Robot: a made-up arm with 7 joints. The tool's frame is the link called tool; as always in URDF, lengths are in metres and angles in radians.
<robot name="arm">
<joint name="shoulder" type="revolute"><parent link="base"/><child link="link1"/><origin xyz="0.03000 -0.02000 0.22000" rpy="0.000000 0.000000 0.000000"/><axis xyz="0 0 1"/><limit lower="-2.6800" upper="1.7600" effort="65" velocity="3.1"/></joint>
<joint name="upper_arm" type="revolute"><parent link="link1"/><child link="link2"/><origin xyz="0.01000 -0.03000 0.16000" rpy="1.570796 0.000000 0.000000"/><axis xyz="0 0 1"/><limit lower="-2.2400" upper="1.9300" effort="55" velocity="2.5"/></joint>
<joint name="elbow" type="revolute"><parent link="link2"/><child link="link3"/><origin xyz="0.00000 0.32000 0.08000" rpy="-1.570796 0.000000 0.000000"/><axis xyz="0 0 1"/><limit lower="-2.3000" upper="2.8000" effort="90" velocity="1.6"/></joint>
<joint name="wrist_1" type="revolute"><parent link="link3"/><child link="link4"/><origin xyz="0.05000 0.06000 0.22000" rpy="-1.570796 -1.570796 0.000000"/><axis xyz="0 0 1"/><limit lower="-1.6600" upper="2.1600" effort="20" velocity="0.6"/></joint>
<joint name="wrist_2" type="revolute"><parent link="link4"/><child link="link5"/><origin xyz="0.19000 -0.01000 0.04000" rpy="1.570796 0.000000 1.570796"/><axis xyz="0 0 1"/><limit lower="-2.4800" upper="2.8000" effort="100" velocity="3.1"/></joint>
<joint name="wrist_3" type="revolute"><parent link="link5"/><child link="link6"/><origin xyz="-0.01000 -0.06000 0.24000" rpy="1.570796 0.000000 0.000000"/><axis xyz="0 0 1"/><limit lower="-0.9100" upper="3.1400" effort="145" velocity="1.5"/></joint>
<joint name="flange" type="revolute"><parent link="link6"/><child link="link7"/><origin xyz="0.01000 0.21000 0.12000" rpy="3.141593 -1.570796 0.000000"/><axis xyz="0 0 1"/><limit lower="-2.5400" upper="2.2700" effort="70" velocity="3"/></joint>
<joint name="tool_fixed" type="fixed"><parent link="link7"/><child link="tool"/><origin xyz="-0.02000 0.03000 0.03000" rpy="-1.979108 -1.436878 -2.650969"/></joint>
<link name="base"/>
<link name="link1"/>
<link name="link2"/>
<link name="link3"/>
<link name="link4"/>
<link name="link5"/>
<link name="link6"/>
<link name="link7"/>
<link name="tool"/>
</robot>
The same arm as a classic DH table. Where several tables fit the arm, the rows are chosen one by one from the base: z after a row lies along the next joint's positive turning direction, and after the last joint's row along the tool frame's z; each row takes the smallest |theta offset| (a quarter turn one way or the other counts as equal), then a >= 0, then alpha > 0; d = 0 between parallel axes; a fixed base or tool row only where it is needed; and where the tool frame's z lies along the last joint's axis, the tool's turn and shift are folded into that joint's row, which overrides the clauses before.
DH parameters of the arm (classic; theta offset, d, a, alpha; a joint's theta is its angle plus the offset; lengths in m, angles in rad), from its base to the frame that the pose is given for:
base (fixed): -0.588 0 0.0361 0
shoulder: 0.588 0.38 0.01 1.5708
upper_arm: 0 0.11 0 -1.5708
elbow: 0 0.54 0.05 -1.5708
wrist_1: 0 0.1 -0.01 1.5708
wrist_2: 0 0.43 -0.01 1.5708
wrist_3: 1.5708 0.18 0.21 1.5708
flange: -1.4852 0.0383 0.0174 -1.6238
tool (fixed): -1.4478 -0.0316 0 0
Joint limits (rad, base to tool): -2.68..1.76 -2.24..1.93 -2.3..2.8 -1.66..2.16 -2.48..2.8 -0.91..3.14 -2.54..2.27

